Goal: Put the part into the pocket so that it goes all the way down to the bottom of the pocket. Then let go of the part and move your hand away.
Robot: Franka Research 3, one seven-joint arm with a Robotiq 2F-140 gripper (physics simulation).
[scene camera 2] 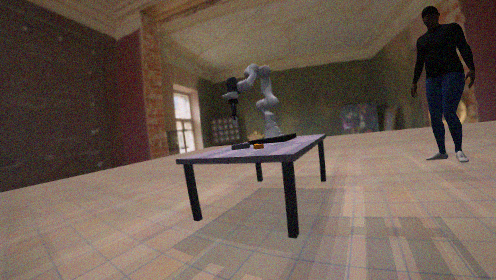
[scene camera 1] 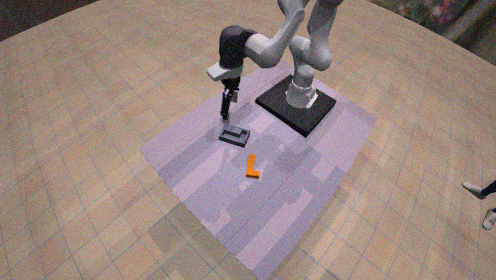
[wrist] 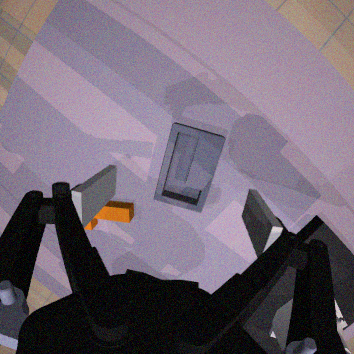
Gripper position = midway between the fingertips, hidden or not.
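Observation:
With my gripper [wrist: 179,191] open, I am holding nothing. There is an orange L-shaped part [wrist: 122,211], and it rests on the table.

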